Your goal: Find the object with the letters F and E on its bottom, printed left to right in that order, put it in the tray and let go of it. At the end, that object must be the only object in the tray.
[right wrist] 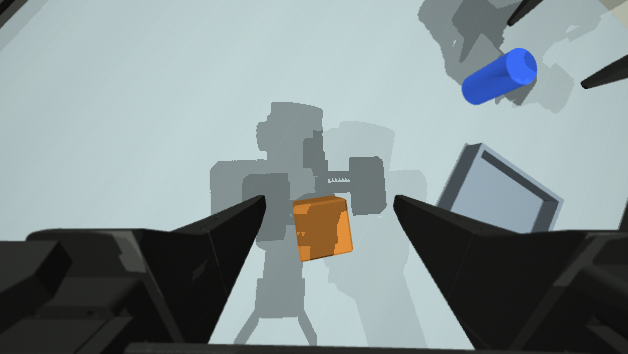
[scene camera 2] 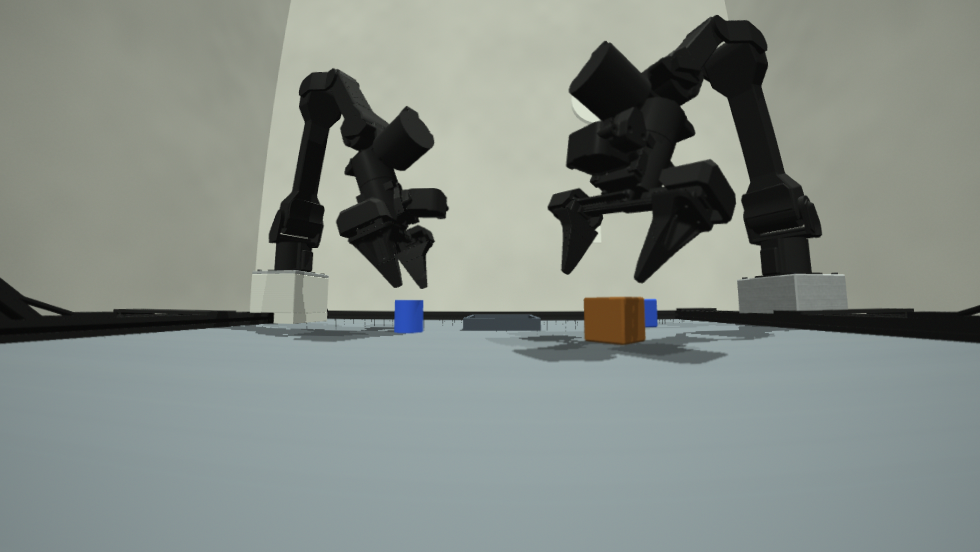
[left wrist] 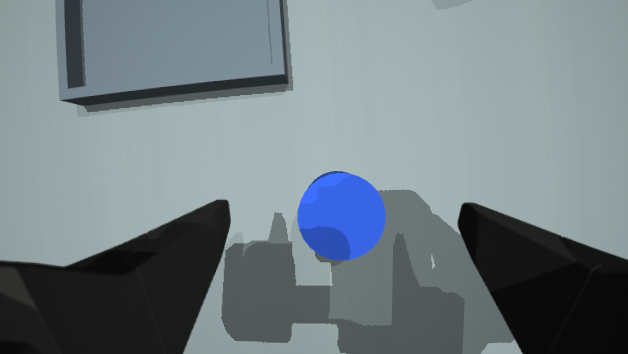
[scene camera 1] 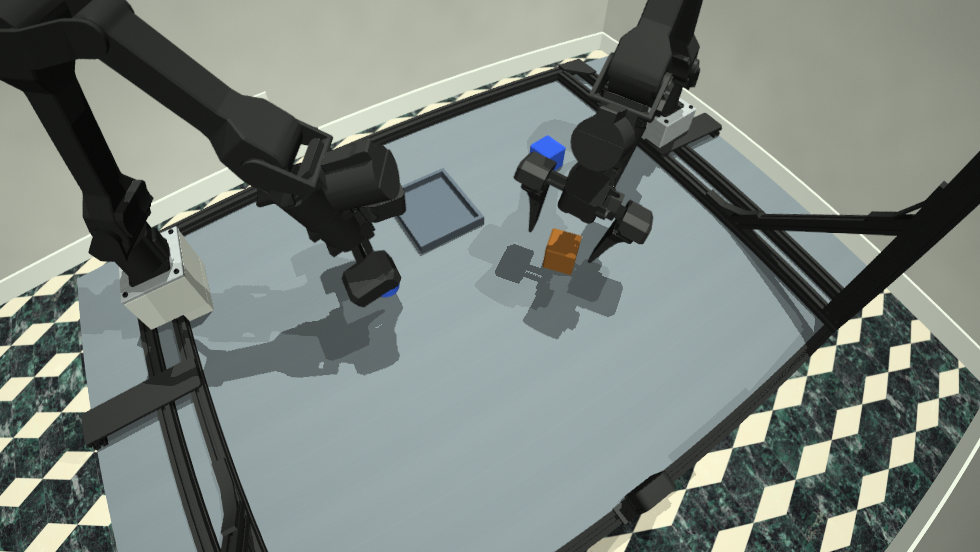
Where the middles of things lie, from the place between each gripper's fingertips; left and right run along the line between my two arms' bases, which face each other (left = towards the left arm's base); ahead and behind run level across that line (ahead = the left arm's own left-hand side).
Scene:
Right now the blue object (scene camera 2: 408,318) is 4 cm below my left hand. From my left hand the other things lie so: grey tray (scene camera 1: 437,210) 11 cm to the right, 10 cm ahead, 5 cm below.
Now: the grey tray 19 cm ahead of my right hand, 12 cm to the left of it and 6 cm below it. The rest, counted from my right hand: blue object: 8 cm ahead, 24 cm to the left, 4 cm below.

